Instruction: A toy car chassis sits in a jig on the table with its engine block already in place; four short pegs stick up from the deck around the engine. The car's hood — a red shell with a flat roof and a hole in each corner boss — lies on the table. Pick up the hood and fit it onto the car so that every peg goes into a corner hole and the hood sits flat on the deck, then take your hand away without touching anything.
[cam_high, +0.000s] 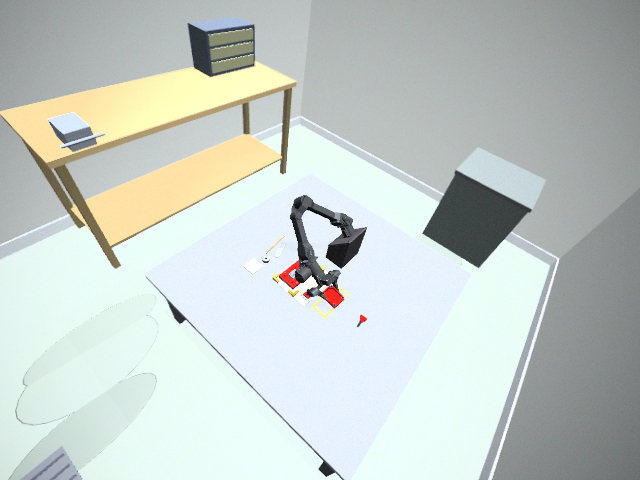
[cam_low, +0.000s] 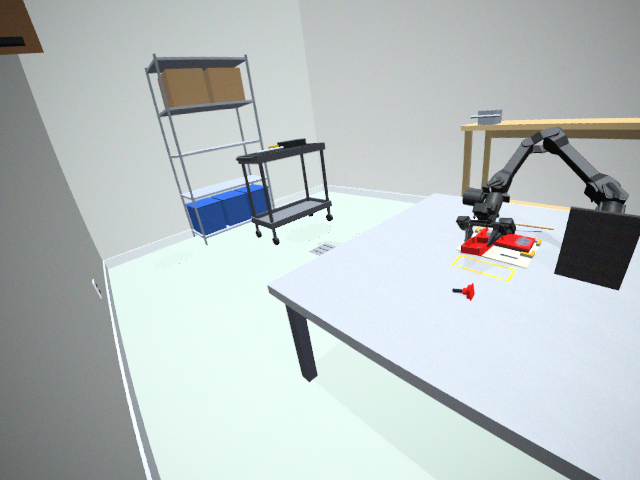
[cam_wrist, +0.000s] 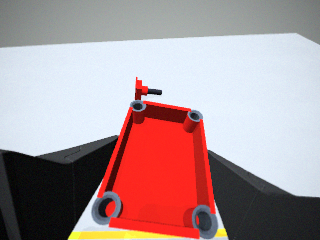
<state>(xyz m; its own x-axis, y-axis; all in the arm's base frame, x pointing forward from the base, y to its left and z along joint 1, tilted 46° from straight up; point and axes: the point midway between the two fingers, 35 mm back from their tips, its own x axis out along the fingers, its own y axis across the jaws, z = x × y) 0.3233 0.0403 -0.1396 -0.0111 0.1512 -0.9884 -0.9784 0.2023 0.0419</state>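
My gripper tip is 1 cm to the left of the red hood and 1 cm above it. Round my gripper tip: wheel (44 cm to the right, 8 cm below, 3 cm ahead); then grey engine block (25 cm to the right, 6 cm below, 1 cm ahead); then grey holder (12 cm to the right, 5 cm below, 4 cm ahead).
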